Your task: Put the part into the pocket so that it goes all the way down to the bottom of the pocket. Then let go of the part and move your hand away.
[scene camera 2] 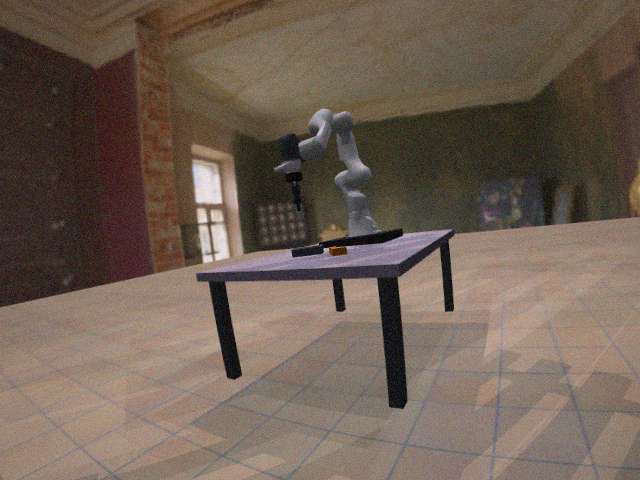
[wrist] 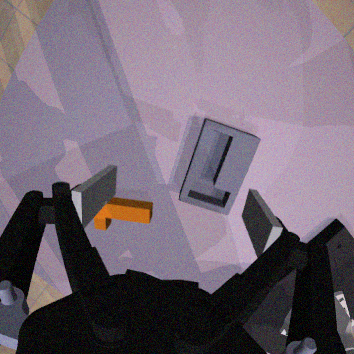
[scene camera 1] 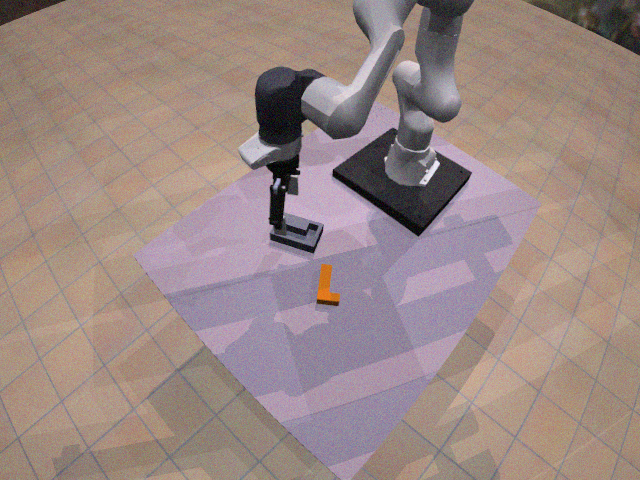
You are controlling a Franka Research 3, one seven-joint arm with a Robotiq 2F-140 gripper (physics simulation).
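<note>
The orange L-shaped part [scene camera 1: 324, 285] [scene camera 2: 338, 251] [wrist: 131, 211] lies flat on the table, apart from the block. The grey block [scene camera 1: 293, 241] [scene camera 2: 307, 251] [wrist: 242, 162] stands flat on the table and has an L-shaped pocket [wrist: 214, 156] in its top, with no part in it. My gripper [scene camera 1: 286, 206] [scene camera 2: 298, 207] [wrist: 179, 191] is open, with nothing between its fingers, and hangs above the table. In the scene camera 1 view one finger overlaps the block's left corner. In the wrist view the left finger pad covers a little of the view beside the part's short leg.
The lilac table [scene camera 1: 361, 413] [scene camera 2: 305, 274] bears the part and the block. The black base plate [scene camera 1: 379, 200] [scene camera 2: 361, 240] of the arm lies on the table, beyond the block and part in the scene camera 1 view. Shadows fall across the table top.
</note>
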